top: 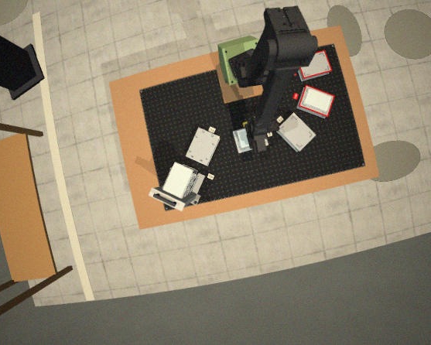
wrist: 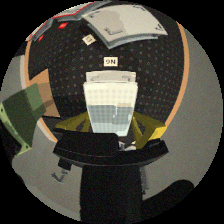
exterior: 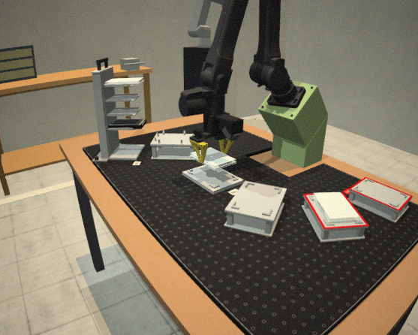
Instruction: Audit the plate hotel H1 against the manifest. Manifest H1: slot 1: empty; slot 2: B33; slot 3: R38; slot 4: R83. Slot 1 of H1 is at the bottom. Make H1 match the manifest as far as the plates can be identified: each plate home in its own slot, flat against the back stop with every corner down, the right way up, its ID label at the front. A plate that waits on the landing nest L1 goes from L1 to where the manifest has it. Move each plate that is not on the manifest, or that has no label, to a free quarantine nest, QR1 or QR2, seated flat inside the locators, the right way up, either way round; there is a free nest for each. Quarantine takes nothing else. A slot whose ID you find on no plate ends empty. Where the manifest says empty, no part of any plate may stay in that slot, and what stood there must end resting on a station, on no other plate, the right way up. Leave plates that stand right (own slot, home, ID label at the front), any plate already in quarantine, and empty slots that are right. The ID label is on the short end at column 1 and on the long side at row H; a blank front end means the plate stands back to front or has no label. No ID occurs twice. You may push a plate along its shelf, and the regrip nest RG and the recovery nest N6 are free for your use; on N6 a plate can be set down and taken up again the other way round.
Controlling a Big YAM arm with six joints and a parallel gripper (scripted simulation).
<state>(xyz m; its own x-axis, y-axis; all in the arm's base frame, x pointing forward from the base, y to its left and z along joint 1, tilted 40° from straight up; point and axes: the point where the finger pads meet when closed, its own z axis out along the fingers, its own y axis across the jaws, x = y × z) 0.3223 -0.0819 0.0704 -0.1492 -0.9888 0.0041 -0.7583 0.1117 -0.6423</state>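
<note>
Right now the flat nest is 70 mm below my hand. Also, from my hand: dark plate: 380 mm to the right, 40 mm ahead, 40 mm above; then plate hotel H1: 450 mm to the right, 90 mm ahead, 90 mm above; then N6 tag: 100 mm to the left, 80 mm below, 20 mm ahead.
</note>
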